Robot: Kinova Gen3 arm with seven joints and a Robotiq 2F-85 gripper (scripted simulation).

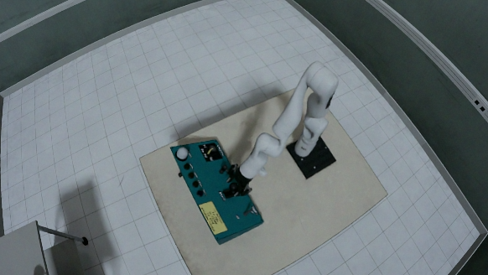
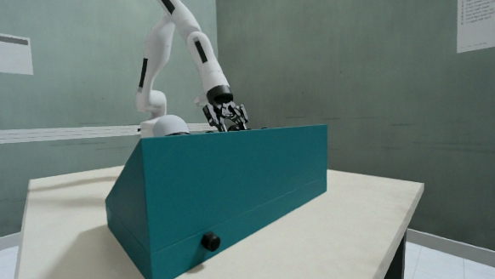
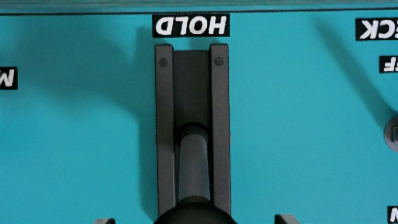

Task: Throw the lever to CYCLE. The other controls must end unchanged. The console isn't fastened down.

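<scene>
Now: hand 4 cm above the lever. From my hand the other things lie so: check toggle: 2 cm behind, 12 cm to the left, 7 cm below; then mode knob: 12 cm to the right, 7 cm below; then dial: 2 cm ahead, 24 cm to the right, 7 cm below.
</scene>
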